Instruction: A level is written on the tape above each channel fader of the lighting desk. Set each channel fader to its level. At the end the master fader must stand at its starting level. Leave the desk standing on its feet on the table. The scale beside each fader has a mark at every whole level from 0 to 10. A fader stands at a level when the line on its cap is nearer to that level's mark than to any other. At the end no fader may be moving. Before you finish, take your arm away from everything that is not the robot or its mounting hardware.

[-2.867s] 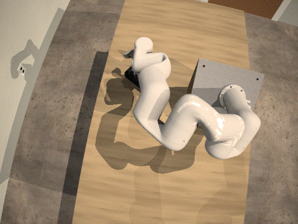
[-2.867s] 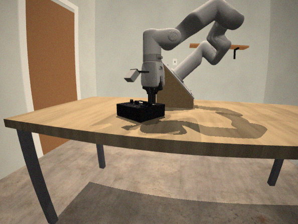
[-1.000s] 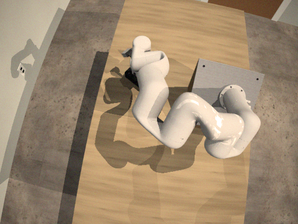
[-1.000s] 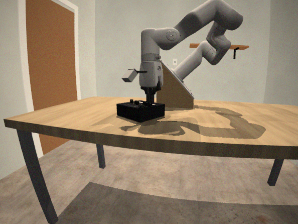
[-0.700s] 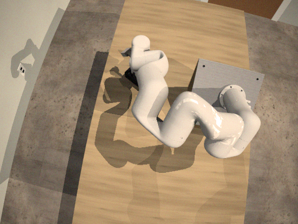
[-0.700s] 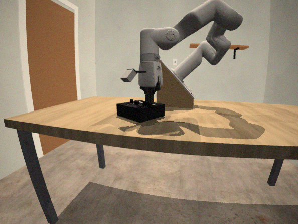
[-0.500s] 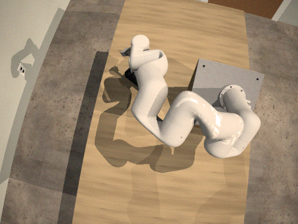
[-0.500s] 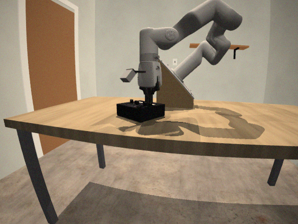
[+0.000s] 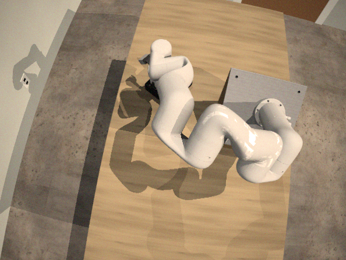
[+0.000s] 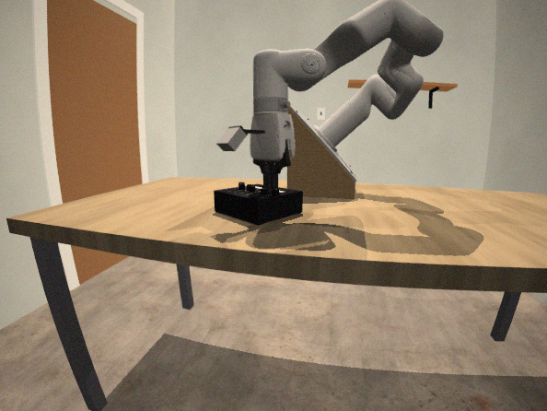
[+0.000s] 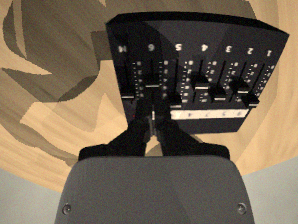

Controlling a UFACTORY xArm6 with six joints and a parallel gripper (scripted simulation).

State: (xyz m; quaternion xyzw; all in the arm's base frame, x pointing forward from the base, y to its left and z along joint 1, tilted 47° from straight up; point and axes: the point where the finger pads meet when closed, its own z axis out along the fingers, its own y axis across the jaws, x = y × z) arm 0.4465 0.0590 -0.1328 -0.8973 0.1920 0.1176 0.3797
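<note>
The master fader cap is 20 mm to the left of my hand, 20 mm ahead of it and 10 mm below it. Also, from my hand: channel 6 fader cap (20 mm ahead, 10 mm to the right, 10 mm below); channel 4 fader cap (50 mm to the right, 10 mm below).
</note>
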